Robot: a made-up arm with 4 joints.
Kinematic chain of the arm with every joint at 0, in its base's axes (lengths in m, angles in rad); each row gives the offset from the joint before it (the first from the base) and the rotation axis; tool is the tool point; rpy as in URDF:
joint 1: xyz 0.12 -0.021 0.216 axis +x
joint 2: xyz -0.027 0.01 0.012 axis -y
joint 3: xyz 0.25 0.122 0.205 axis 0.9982 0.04 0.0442
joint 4: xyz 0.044 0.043 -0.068 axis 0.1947 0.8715 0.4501
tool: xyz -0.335 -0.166 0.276 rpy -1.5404 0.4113 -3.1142
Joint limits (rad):
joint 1: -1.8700..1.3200
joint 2: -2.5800..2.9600
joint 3: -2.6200..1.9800
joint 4: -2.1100..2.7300
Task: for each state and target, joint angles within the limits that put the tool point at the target. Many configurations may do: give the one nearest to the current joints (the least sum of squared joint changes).
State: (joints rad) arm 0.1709 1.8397 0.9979 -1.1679
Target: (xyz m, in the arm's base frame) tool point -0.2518 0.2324 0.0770
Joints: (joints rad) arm -0.0756 1.4667 1.7114 -1.0718
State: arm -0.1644 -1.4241 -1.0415 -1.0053
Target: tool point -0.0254 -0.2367 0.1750
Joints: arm -0.1202 -1.4190 -1.2346 -1.8005
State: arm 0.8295 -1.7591 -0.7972 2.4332
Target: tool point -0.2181 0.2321 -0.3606
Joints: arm 0.5601 -2.0997 -0.7487 2.6773
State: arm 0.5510 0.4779 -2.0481 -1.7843
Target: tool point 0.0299 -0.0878 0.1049
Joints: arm 0.6069 0.5425 -1.3704 -1.3462
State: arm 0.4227 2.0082 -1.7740 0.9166
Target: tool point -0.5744 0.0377 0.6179
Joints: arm 0.7038 2.0141 -1.4782 1.4131
